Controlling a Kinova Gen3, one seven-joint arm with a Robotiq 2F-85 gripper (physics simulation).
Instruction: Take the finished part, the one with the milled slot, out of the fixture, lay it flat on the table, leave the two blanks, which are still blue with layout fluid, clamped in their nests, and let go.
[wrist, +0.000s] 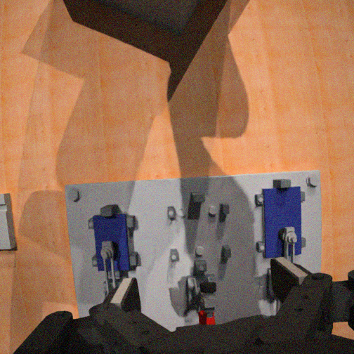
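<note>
The finished part (6, 222), a grey metal block, lies on the wooden table at the left edge of the wrist view, beside the fixture and apart from it; only part of it shows. The grey fixture plate (150, 225) carries two blue blanks. One blank (118, 231) is in the left nest and the other blank (281, 212) is in the right nest, each with a clamp tip over it. The middle nest, with its stops and pins, holds no part. My gripper (205, 284) is open and empty above the near part of the fixture.
A toggle clamp with a red handle (206, 317) stands at the middle nest, partly hidden by my gripper. Clamp arms reach over both blanks from the near side. A large dark object (135, 27) is at the top of the view, and shadows cross the table (300, 100).
</note>
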